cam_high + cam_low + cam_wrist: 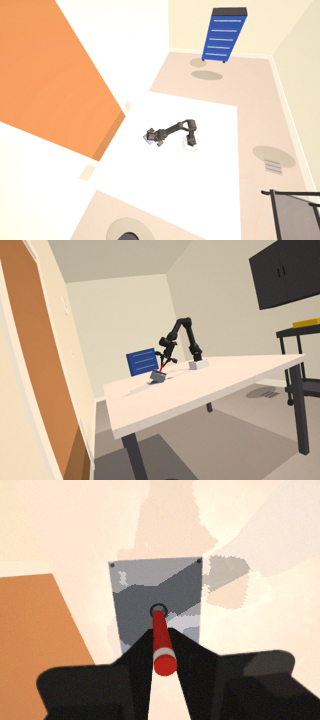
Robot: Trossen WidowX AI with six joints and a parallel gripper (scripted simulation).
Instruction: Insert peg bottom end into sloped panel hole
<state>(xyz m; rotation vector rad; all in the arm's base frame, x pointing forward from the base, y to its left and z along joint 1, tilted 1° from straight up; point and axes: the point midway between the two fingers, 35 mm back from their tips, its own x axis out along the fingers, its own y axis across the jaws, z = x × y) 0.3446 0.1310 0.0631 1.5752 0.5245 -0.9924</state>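
My gripper tip is 60 mm above the grey sloped panel, 40 mm short of it and 10 mm to the left of it. From my gripper tip the other things lie so: red peg 10 mm behind, 10 mm above.
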